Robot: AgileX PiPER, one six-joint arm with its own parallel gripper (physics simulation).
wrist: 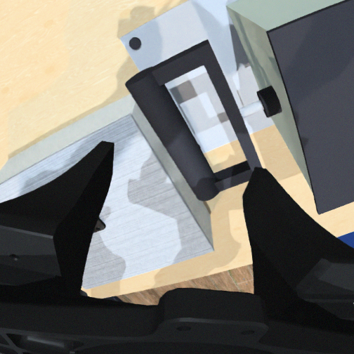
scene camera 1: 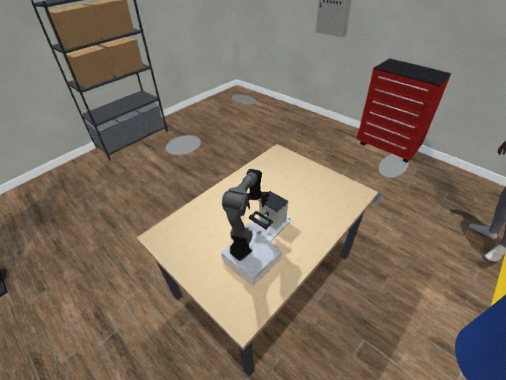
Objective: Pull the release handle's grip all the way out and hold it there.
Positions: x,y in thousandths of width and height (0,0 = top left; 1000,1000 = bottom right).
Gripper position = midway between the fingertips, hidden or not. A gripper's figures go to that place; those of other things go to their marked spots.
Labels:
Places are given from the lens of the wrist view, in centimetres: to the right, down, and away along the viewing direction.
my gripper (wrist: 516,482): 0, 0, 14
pale base plate (wrist: 456,106): -1, -14, 27

